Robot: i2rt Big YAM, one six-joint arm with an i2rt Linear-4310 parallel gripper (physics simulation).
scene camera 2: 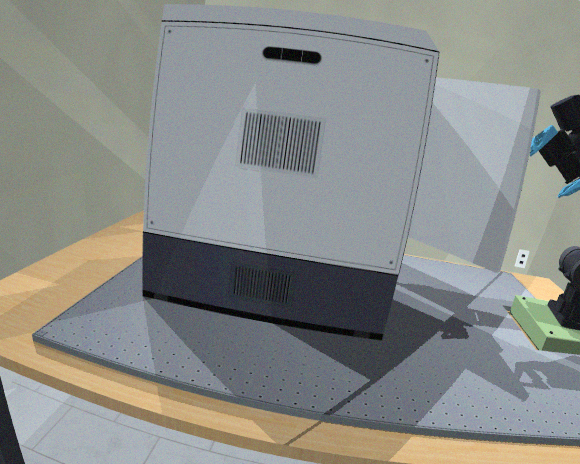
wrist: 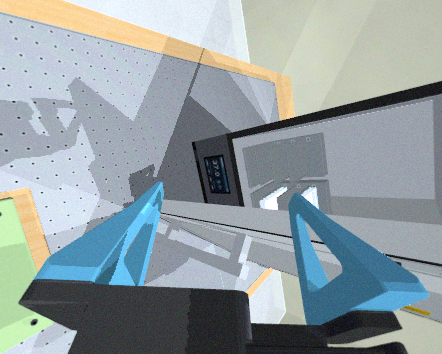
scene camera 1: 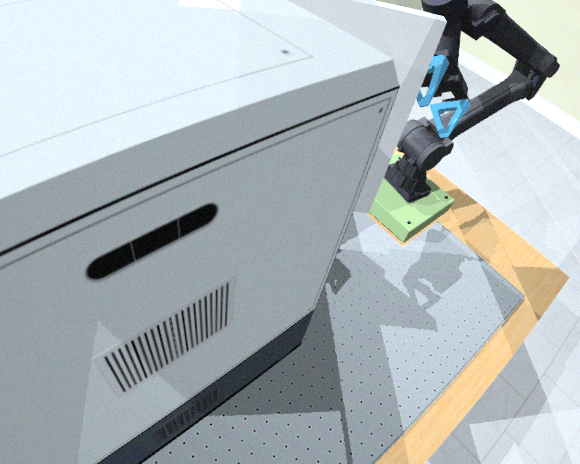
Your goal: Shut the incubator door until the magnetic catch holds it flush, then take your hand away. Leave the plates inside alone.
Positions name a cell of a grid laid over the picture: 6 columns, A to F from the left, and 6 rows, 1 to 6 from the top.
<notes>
My gripper (scene camera 1: E2) is open and touches an incubator (scene camera 1: B3). I also see a grey perforated plate (scene camera 1: E5).
My gripper is seen too in scene camera 2 (scene camera 2: F3) and in the wrist view (wrist: D4). The incubator is seen too in the wrist view (wrist: F3). The grey perforated plate shows as well in the wrist view (wrist: B3).
</notes>
